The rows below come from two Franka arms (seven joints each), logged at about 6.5 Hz.
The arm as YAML. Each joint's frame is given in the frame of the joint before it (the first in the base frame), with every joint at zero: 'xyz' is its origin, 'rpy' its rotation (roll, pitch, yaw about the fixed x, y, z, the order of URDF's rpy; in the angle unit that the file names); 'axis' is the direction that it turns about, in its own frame. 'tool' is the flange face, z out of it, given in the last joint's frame.
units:
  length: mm
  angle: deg
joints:
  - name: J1
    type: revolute
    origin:
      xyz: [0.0, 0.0, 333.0]
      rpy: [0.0, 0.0, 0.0]
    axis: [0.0, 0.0, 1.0]
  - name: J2
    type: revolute
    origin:
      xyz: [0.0, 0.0, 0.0]
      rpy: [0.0, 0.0, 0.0]
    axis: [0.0, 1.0, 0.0]
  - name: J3
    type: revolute
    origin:
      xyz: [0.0, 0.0, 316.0]
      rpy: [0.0, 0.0, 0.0]
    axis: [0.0, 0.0, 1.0]
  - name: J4
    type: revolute
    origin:
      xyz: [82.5, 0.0, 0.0]
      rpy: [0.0, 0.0, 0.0]
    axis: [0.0, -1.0, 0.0]
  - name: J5
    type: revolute
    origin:
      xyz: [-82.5, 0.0, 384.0]
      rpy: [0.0, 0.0, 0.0]
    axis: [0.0, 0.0, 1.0]
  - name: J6
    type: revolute
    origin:
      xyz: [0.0, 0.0, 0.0]
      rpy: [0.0, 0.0, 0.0]
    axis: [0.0, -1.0, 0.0]
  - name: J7
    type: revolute
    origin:
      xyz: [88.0, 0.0, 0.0]
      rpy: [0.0, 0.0, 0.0]
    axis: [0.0, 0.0, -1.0]
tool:
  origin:
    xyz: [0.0, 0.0, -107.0]
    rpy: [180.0, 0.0, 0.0]
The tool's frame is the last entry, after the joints.
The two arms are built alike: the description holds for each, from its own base.
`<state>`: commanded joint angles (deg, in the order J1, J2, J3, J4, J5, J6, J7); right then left.
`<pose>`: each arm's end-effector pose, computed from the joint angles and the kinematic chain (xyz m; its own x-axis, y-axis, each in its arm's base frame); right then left.
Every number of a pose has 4 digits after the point.
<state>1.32 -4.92 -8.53 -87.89 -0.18 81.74 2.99 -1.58 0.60 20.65 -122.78 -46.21 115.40 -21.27</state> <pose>0.5075 -0.0687 0.6744 0.9840 -0.1767 -0.0229 -0.1769 -0.9842 -0.0084 0.5188 0.1340 0.4029 0.4955 0.7439 -0.4484 0.8387 -0.2754 0.4699</pose>
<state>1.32 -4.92 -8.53 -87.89 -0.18 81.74 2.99 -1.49 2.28 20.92 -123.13 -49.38 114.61 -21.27</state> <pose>0.5075 -0.0687 0.6744 0.9840 -0.1767 -0.0229 -0.1769 -0.9842 -0.0084 0.5195 0.1335 0.3866 0.4613 0.7329 -0.5000 0.8584 -0.2261 0.4604</pose>
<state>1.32 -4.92 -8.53 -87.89 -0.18 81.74 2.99 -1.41 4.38 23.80 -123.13 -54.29 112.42 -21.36</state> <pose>0.5075 -0.0687 0.6744 0.9840 -0.1767 -0.0229 -0.1769 -0.9842 -0.0084 0.5152 0.1529 0.3706 0.3883 0.7205 -0.5745 0.8849 -0.1175 0.4507</pose>
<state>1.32 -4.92 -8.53 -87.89 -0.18 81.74 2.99 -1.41 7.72 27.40 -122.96 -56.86 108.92 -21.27</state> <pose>0.5075 -0.0687 0.6744 0.9840 -0.1767 -0.0229 -0.1769 -0.9842 -0.0084 0.5064 0.1760 0.3445 0.3158 0.6988 -0.6418 0.9143 -0.0434 0.4027</pose>
